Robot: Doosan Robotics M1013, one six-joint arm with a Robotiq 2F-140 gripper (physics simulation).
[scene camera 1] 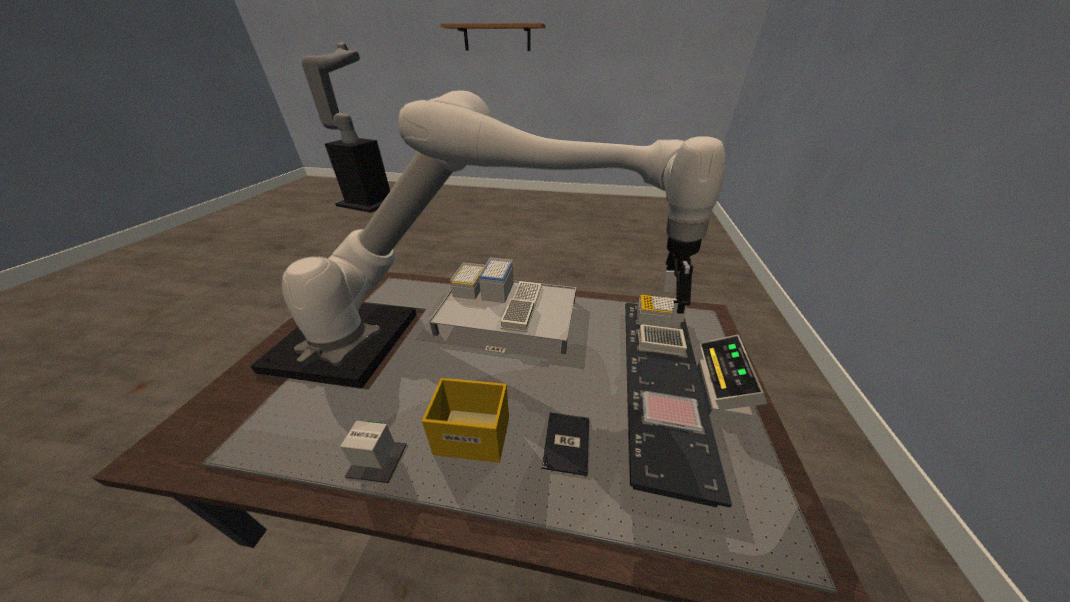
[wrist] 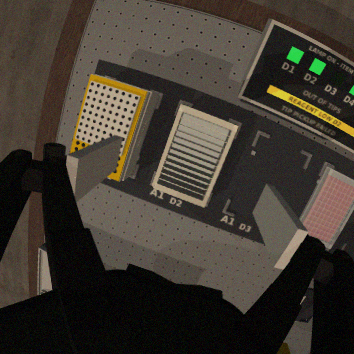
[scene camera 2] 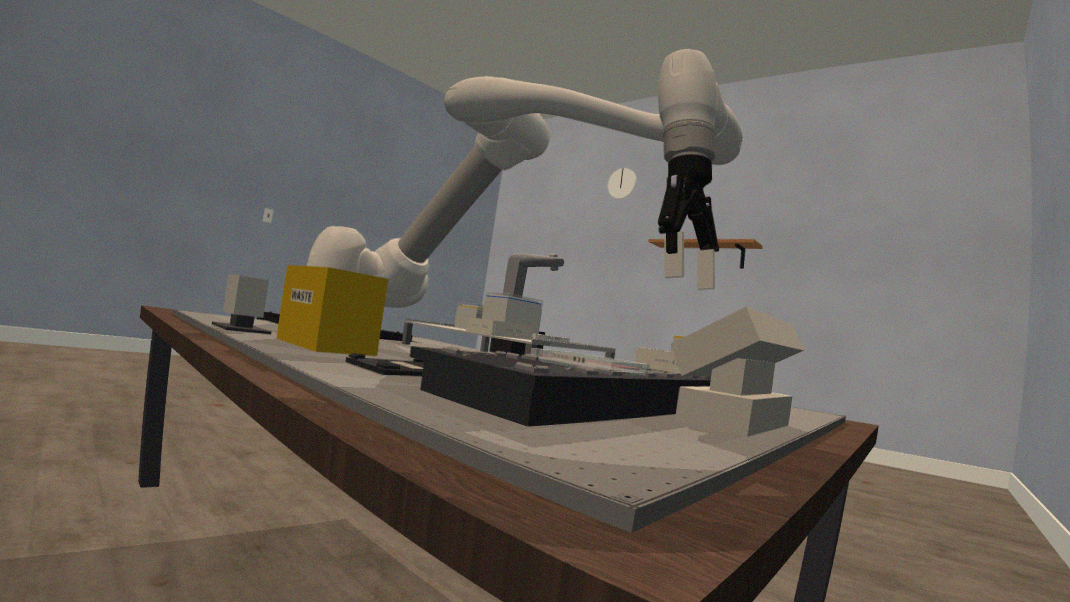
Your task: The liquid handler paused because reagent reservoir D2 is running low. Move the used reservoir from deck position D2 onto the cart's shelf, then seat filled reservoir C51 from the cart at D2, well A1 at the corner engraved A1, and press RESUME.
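Places are measured from the arm's base along level axes (x ahead, y left, z up), in metres.
Pixels of known places: gripper, fingertip midpoint: [scene camera 1: 672,305] [wrist: 189,175] [scene camera 2: 691,283]; arm's base, origin of the base link: [scene camera 1: 340,340].
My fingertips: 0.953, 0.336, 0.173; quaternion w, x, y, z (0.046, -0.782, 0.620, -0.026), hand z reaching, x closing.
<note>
Ahead of a thing's pixels: the offset from my fingertips to its top centre, as dx, dy, dz. "pt": to the spot under its first point. Level surfaces: height alone.
The used reservoir @(-0.002, +0.000, -0.115) [scene camera 1: 662,339] [wrist: 196,155], a cream frame with crosswise troughs, sits flat at D2 on the black deck @(dz -0.147) [scene camera 1: 682,464] [wrist: 270,165]; the A1 engraving is by its lower left corner in the wrist view. My gripper [scene camera 1: 675,299] [scene camera 2: 689,265] [wrist: 189,175] is open wide and empty, above the deck with its fingers apart on either side of the reservoir. On the cart [scene camera 1: 553,308] lie a pale labware piece @(-0.474, +0.066, -0.119) [scene camera 1: 526,292] at the back and another pale piece @(-0.449, -0.066, -0.102) [scene camera 1: 517,313] in front; which is C51 is unreadable. The RESUME button @(-0.571, -0.595, -0.089) [scene camera 1: 366,443] [scene camera 2: 245,294] stands near the front left.
A yellow tip rack @(-0.023, +0.121, -0.082) [scene camera 1: 656,304] [wrist: 107,107] is at D1, a pink plate @(+0.043, -0.245, -0.132) [scene camera 1: 671,411] [wrist: 331,205] at D4. The status panel @(pt +0.165, -0.117, -0.077) [scene camera 1: 731,370] shows REAGENT LOW D2 lit. A waste bin @(-0.397, -0.460, -0.059) [scene camera 1: 493,441] [scene camera 2: 344,314] and RG pad @(-0.175, -0.391, -0.180) [scene camera 1: 566,458] stand in front. A blue-rimmed box @(-0.580, +0.046, -0.030) [scene camera 1: 497,280] stands on the cart.
</note>
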